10 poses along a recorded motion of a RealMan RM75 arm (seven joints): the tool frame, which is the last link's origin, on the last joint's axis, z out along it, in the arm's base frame.
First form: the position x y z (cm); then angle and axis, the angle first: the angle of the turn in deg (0 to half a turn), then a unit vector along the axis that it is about.
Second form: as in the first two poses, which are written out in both.
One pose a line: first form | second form
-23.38 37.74 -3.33 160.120 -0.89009 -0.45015 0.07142 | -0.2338 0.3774 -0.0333 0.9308 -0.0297 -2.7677
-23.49 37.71 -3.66 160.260 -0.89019 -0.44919 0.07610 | -0.2349 0.3771 -0.0366 0.9308 -0.0202 -2.7657
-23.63 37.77 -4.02 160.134 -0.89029 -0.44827 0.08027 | -0.2363 0.3777 -0.0402 0.9303 -0.0137 -2.7600
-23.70 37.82 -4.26 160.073 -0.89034 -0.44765 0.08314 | -0.2370 0.3782 -0.0426 0.9300 -0.0090 -2.7565
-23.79 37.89 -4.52 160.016 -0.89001 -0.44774 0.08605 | -0.2379 0.3789 -0.0452 0.9313 -0.0045 -2.7530
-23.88 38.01 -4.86 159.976 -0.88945 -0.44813 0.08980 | -0.2388 0.3801 -0.0486 0.9337 0.0015 -2.7490
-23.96 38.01 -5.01 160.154 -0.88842 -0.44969 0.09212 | -0.2396 0.3801 -0.0501 0.9384 0.0062 -2.7496
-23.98 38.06 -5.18 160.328 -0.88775 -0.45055 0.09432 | -0.2398 0.3806 -0.0518 0.9415 0.0109 -2.7503
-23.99 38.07 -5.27 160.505 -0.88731 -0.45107 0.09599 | -0.2399 0.3807 -0.0527 0.9436 0.0149 -2.7515
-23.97 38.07 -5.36 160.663 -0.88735 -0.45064 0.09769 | -0.2397 0.3807 -0.0536 0.9436 0.0193 -2.7524
